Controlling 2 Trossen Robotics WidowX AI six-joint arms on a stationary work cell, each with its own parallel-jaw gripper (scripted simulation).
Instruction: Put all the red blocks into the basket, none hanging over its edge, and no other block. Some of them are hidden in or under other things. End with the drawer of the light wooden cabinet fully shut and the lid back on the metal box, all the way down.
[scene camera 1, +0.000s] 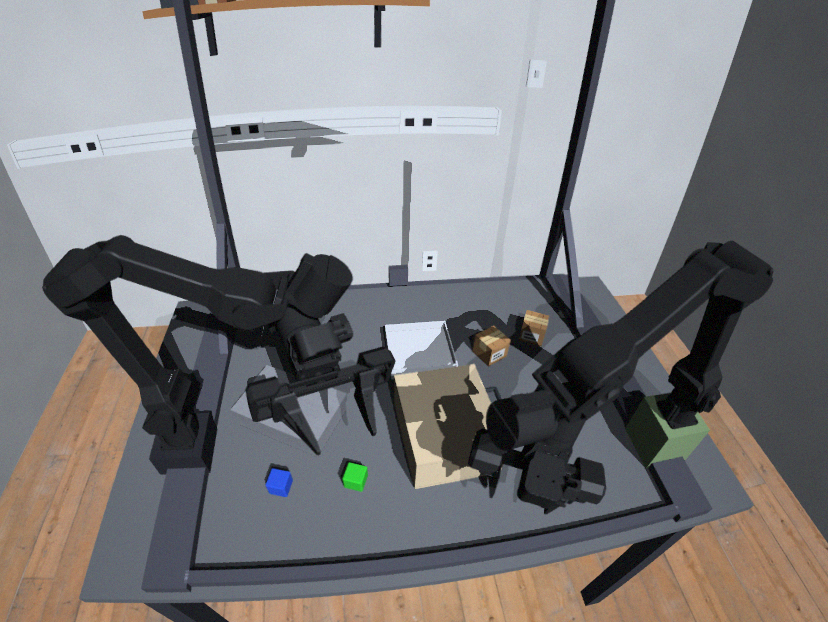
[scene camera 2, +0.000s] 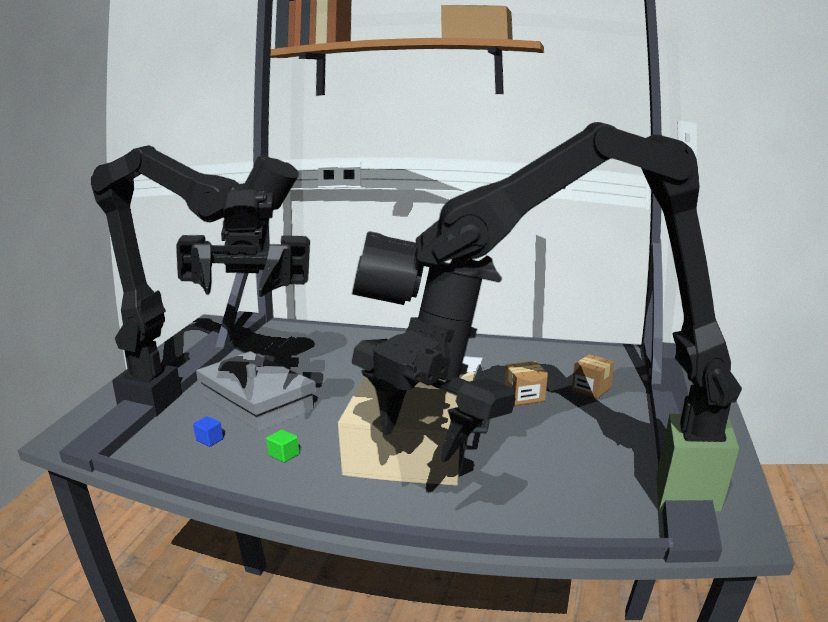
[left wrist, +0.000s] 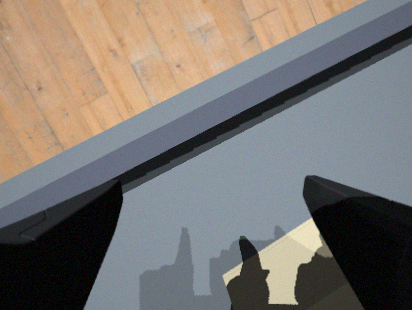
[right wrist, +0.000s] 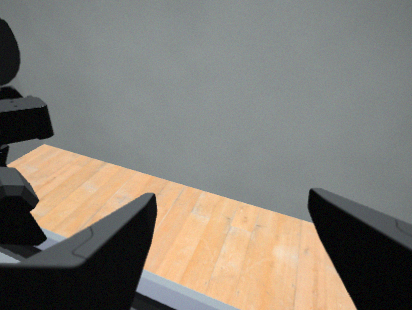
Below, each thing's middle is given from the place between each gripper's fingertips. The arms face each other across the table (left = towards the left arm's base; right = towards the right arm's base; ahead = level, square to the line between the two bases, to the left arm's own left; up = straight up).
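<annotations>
Counted from my right hand: grey lid (scene camera 2: 257, 384) 250 mm below, 130 mm to the right, 210 mm behind; white basket (scene camera 1: 416, 347) 280 mm below, 130 mm to the left, 400 mm behind; light wooden cabinet (scene camera 2: 412, 452) 250 mm below, 160 mm to the left, 170 mm behind.
My left hand is 12 cm above the light wooden cabinet, 20 cm past it and 10 cm to the left of it. Counted from my left hand: grey lid 11 cm below, 24 cm behind, 39 cm to the right; white basket 15 cm below, 13 cm to the right, 43 cm behind.
</annotations>
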